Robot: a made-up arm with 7 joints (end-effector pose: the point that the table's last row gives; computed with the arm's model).
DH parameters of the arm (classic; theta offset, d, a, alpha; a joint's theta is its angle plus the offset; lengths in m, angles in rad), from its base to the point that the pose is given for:
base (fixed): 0 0 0 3.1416
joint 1: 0 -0.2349 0 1.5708
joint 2: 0 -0.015 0 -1.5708
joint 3: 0 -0.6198 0 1.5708
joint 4: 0 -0.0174 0 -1.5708
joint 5: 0 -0.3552 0 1.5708
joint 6: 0 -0.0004 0 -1.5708
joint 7: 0 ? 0 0
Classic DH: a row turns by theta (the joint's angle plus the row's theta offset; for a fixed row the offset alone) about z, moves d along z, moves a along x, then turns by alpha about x.
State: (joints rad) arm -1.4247 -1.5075 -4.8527 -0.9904 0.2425 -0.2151 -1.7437
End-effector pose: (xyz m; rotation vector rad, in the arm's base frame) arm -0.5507 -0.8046 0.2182 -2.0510 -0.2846 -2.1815
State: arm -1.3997 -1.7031 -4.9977 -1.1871 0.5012 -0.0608 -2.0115
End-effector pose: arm -0.5711 -0.6916 -0.0185 -1.7829 -0.0359 -2.3587
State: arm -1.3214 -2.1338 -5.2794 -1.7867 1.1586 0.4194 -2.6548
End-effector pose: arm -0.4198 -0.1785 -0.3338 0.7860 -0.9877 2.8277
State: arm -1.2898 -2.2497 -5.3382 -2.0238 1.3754 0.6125 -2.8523
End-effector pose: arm -0.3022 -0.0258 -0.3027 0.3533 -1.3157 2.4980
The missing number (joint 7, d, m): -0.1626
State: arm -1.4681 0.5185 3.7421 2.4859 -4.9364 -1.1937 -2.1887
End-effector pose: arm -0.0471 -0.1058 0.6563 -1.8715 -0.1591 0.5466
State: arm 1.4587 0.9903 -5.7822 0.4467 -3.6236 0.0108 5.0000
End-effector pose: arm -0.0233 -1.0205 0.6756 -0.3844 -2.3308 -1.9484
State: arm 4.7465 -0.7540 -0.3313 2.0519 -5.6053 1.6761 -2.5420
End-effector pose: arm 0.0475 -0.0478 0.6743 -0.8109 -0.7658 2.0830
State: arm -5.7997 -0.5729 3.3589 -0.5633 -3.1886 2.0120 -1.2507
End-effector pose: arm -0.1947 0.0443 1.0422 -1.1028 -0.4758 1.0589
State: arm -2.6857 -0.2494 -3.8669 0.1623 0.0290 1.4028 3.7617
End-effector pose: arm 0.4348 -0.0527 1.1318 -0.1463 -1.4044 0.5977
